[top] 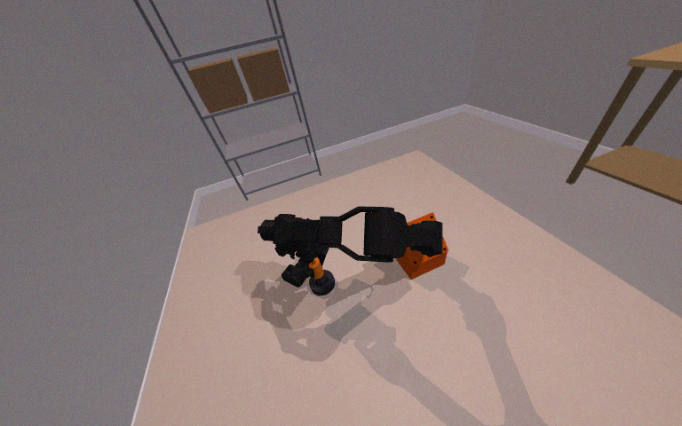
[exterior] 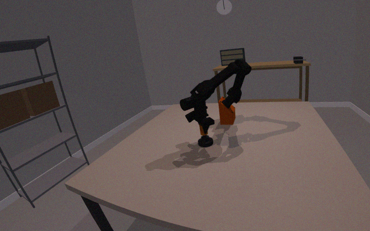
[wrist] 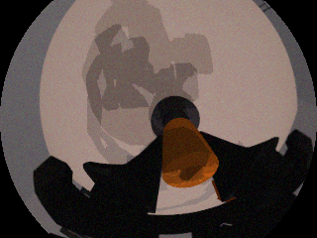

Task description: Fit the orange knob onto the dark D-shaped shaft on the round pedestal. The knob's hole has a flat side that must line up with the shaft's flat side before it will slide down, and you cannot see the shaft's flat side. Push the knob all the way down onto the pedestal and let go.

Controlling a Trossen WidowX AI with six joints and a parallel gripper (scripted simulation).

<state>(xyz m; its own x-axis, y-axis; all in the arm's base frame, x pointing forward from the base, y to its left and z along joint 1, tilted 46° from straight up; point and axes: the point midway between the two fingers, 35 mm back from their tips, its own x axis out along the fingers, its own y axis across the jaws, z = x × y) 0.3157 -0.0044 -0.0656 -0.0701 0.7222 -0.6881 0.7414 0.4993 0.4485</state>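
My gripper tip is 2 cm below the orange knob. The rest, counted from my gripper tip: dark round pedestal: 4 cm below.
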